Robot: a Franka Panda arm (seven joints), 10 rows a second.
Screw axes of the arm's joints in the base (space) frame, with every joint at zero. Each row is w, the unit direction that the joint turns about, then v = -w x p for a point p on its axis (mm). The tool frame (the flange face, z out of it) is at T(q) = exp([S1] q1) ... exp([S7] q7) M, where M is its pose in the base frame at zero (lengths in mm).
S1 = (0, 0, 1, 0, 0, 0)
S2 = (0, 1, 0, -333, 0, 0)
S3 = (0, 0, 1, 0, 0, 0)
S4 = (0, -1, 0, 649, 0, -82.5)
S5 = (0, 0, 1, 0, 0, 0)
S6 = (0, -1, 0, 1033, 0, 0)
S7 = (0, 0, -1, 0, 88, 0)
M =
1 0 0 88
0 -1 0 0
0 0 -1 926
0 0 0 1
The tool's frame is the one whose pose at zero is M.
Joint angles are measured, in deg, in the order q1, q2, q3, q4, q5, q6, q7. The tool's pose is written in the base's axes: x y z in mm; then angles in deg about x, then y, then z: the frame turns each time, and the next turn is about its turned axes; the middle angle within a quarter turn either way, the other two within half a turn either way. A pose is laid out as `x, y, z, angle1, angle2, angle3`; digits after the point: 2 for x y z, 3 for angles.
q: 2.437 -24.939 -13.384 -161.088 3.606 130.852 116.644
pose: 340.27, -55.26, 316.55, -170.799, -4.343, 128.945
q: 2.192 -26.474 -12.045 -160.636 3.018 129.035 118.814
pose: 340.41, -49.57, 327.01, -171.561, -4.377, 129.514
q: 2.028 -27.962 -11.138 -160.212 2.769 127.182 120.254
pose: 339.65, -45.53, 336.79, -171.914, -4.422, 129.934
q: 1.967 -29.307 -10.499 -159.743 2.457 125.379 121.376
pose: 338.74, -42.47, 345.99, -172.248, -4.505, 130.169
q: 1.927 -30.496 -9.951 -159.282 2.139 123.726 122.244
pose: 337.77, -39.88, 354.40, -172.602, -4.591, 130.244
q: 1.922 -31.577 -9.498 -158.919 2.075 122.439 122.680
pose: 336.80, -37.48, 361.92, -172.762, -4.483, 130.120
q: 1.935 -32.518 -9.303 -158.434 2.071 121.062 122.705
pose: 335.99, -36.39, 369.32, -172.737, -4.453, 129.841
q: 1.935 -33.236 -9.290 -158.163 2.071 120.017 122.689
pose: 334.72, -36.23, 374.16, -172.627, -4.510, 129.721
